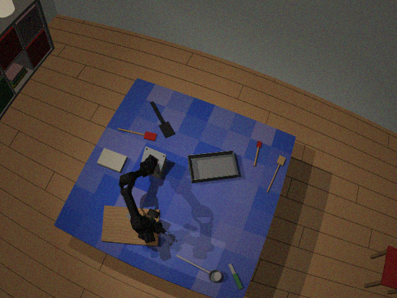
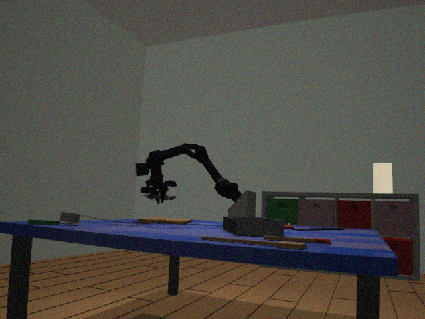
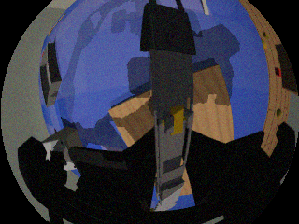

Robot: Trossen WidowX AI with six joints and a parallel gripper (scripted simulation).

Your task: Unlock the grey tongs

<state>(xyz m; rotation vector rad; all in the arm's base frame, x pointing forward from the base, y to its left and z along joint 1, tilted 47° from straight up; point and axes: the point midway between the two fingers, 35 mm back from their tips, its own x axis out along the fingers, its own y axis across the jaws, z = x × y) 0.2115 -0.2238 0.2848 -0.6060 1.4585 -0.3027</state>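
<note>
The wooden board lies 130 mm behind my gripper tip, 60 mm to the right of it and 90 mm below it. Round my gripper tip: white block: 480 mm behind, 250 mm to the left, 90 mm below; grey roasting tin: 110 mm ahead, 570 mm to the left, 70 mm below; green tool: 590 mm ahead, 90 mm below.
</note>
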